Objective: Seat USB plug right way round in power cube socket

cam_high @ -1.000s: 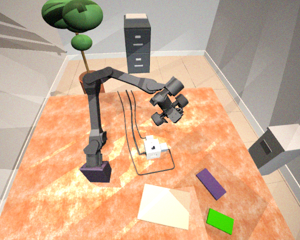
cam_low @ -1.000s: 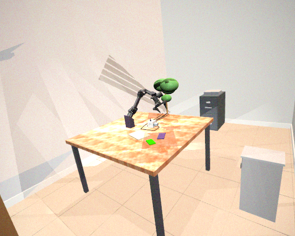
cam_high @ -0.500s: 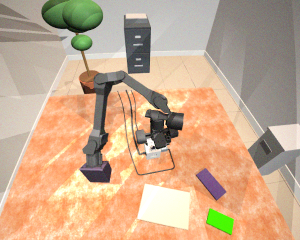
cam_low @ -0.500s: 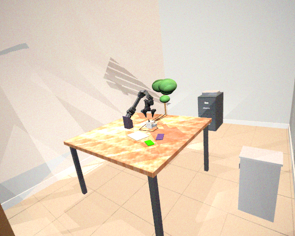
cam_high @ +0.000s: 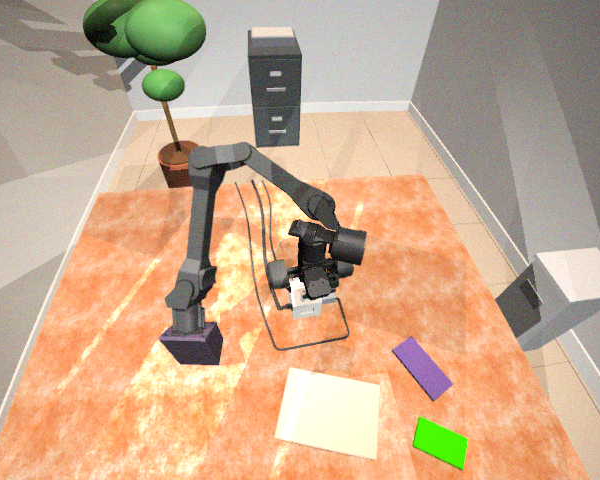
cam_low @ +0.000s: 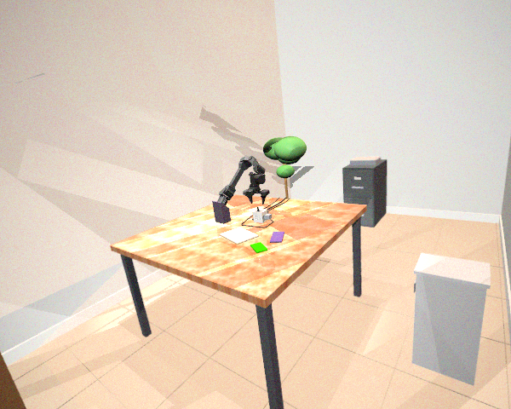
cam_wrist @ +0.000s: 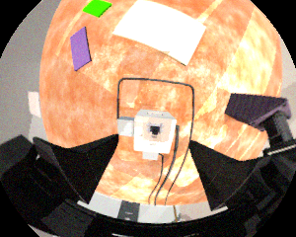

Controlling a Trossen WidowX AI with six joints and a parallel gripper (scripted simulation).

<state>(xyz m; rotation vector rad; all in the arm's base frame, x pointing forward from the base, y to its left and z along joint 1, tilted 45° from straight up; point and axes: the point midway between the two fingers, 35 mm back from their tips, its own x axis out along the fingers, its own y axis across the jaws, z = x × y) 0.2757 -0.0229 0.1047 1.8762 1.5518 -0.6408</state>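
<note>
Now: the dark USB plug 40 mm below my gripper tip. Also, from my gripper tip: sheet: 250 mm to the right, 130 mm below; green card: 370 mm to the right, 230 mm ahead, 130 mm below; purple card: 260 mm ahead, 200 mm to the right, 130 mm below.
</note>
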